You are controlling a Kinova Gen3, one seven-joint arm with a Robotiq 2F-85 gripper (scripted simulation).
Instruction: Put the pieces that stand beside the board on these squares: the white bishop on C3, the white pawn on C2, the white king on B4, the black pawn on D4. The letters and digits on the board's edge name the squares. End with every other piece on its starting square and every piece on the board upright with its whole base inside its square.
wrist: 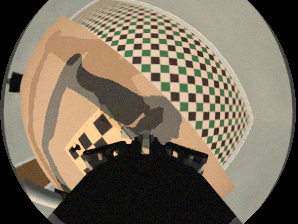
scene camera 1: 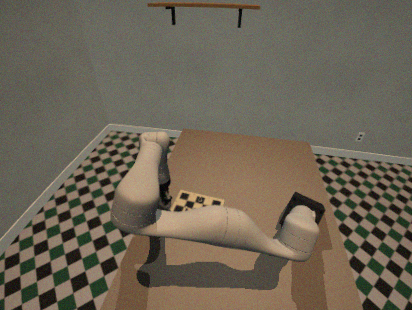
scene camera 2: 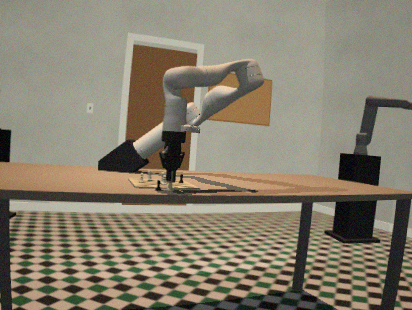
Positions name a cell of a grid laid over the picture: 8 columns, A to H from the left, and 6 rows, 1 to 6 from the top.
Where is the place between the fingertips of the gripper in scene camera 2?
At D4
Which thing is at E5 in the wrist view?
The gripper.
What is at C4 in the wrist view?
A chessboard.
